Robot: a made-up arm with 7 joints.
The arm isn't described. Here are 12 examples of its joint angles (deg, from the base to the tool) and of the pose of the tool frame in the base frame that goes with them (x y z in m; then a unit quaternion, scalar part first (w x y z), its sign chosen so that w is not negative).
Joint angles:
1: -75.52 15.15 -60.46 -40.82 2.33 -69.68 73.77
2: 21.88 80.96 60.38 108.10 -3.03 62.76 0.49
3: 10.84 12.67 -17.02 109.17 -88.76 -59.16 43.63
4: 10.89 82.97 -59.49 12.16 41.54 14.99 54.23
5: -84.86 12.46 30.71 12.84 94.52 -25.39 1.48
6: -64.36 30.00 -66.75 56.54 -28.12 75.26 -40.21
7: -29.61 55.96 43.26 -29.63 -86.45 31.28 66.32
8: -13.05 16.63 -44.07 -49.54 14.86 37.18 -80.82
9: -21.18 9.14 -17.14 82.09 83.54 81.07 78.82
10: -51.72 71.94 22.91 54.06 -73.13 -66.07 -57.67
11: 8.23 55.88 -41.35 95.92 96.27 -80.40 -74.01
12: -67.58 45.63 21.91 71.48 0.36 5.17 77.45
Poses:
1: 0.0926 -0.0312 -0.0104 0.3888 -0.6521 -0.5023 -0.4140
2: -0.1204 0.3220 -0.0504 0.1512 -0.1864 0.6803 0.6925
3: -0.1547 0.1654 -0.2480 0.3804 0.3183 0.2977 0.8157
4: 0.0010 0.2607 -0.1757 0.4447 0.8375 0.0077 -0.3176
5: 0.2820 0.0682 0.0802 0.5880 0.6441 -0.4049 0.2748
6: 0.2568 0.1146 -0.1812 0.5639 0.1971 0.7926 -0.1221
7: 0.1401 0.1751 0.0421 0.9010 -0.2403 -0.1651 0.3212
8: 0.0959 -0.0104 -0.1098 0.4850 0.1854 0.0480 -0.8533
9: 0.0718 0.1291 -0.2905 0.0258 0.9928 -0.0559 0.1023
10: 0.1455 0.3156 0.0414 0.7010 0.3049 -0.6400 0.0779
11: -0.1137 0.2864 -0.1516 0.3240 0.2942 -0.4733 0.7645
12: 0.2773 0.2428 -0.0715 0.5590 0.1244 0.0351 0.8190
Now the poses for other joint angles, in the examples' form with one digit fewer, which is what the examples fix.
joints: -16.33 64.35 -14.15 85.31 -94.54 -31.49 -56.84
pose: 0.050 0.353 -0.125 0.983 0.052 0.026 0.174
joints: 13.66 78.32 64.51 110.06 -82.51 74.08 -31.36
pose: -0.058 0.326 -0.097 0.555 -0.742 0.018 0.374
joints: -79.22 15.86 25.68 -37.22 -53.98 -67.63 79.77
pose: 0.136 0.107 0.063 0.086 -0.884 -0.459 -0.021
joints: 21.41 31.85 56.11 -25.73 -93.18 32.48 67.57
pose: 0.040 0.222 -0.081 0.732 -0.268 0.190 0.597
